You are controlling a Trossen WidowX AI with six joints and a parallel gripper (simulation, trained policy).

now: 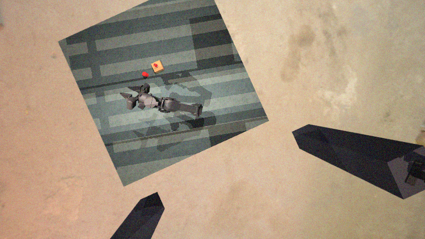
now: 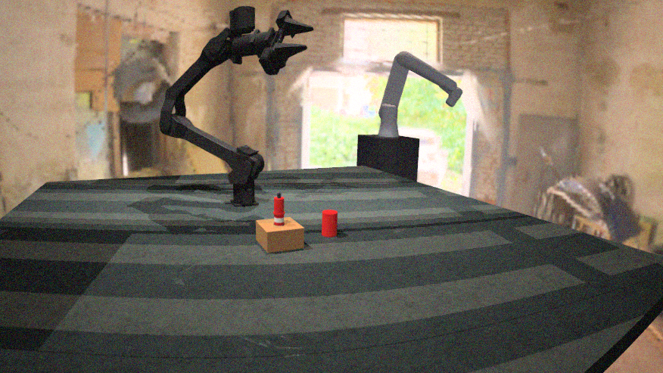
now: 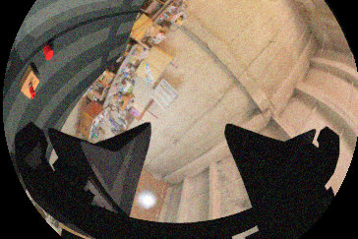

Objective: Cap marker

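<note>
Now: the red cap 40 cm below my gripper tip, 17 cm ahead of it and 2 cm to the right of it. Round my gripper tip: holder block (41 cm below, 19 cm ahead, 13 cm to the right); red marker (35 cm below, 19 cm ahead, 13 cm to the right).
</note>
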